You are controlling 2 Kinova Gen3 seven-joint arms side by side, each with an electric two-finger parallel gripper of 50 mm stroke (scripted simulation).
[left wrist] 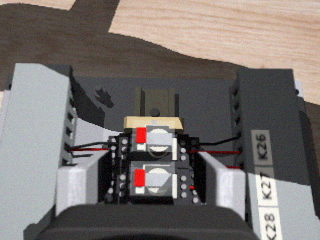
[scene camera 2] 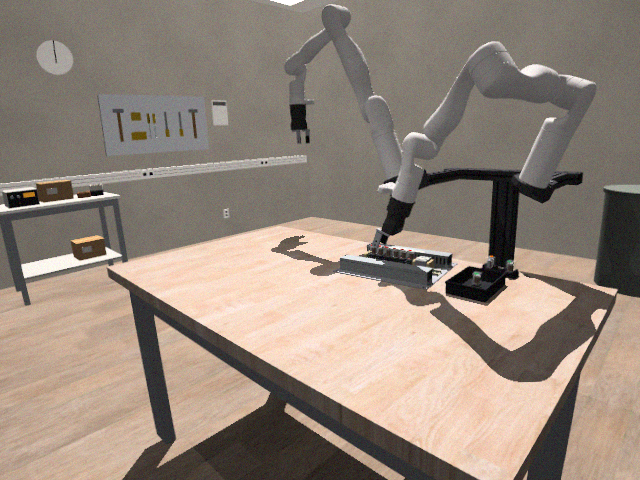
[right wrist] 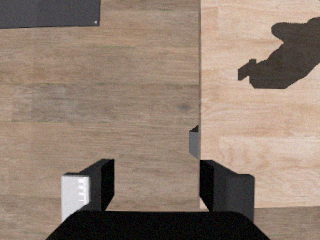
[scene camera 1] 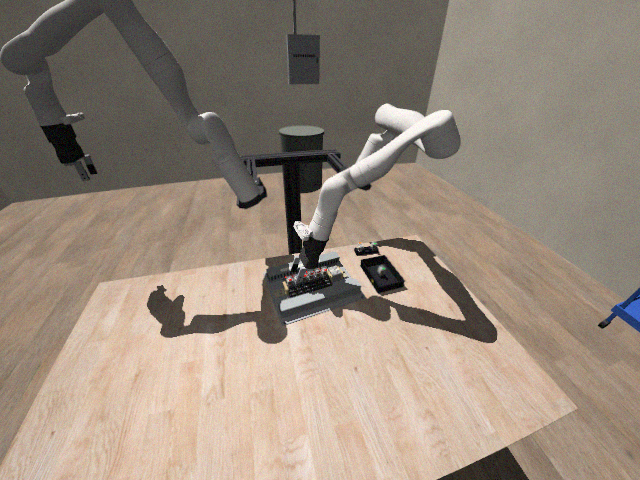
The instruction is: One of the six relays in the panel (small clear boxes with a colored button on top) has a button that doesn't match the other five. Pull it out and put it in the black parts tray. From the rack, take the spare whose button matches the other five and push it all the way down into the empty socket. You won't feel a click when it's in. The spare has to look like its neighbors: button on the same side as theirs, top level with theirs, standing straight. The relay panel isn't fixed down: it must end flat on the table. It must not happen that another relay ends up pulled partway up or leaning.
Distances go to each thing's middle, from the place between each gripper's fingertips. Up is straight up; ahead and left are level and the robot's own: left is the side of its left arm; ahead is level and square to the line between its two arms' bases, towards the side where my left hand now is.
Now: the relay panel [scene camera 1: 313, 298] 6 cm to the left of my left hand [scene camera 2: 378, 244] and 6 cm below it. The rest, counted from my left hand: black parts tray [scene camera 2: 452, 286] 34 cm to the left, 7 cm below, 5 cm ahead.
The relay panel is 35 cm ahead of my right hand [scene camera 1: 90, 177], 69 cm to the left of it and 40 cm below it. The rest, counted from my right hand: black parts tray: 40 cm ahead, 96 cm to the left, 41 cm below.
